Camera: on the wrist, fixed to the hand. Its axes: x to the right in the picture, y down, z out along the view.
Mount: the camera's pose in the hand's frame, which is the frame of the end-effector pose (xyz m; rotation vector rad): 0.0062 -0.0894 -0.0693 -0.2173 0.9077 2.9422
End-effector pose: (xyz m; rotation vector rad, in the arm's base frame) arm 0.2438 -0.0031 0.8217 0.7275 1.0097 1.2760
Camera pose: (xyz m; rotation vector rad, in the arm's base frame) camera 0.2184 -0.0193 0.7125 -0.5072 0.3330 -1.6976
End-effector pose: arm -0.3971 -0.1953 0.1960 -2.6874 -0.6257 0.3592
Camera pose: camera -0.4030 -0.1371 0.2930 0.8390 -2.7586 0.3549
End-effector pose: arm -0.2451 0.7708 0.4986 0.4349 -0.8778 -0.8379
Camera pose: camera -0.2276 0.7114 0.4037 -0.7781 0.1388 1.8674
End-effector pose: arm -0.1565 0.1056 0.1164 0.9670 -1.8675 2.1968
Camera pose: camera -0.1476 0.1889 0.1927 1.9276 0.8659 -0.2870
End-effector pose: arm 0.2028 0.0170 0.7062 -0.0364 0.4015 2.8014
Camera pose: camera 0.2230 0.0812 0.6151 0.3337 0.0147 -0.3651
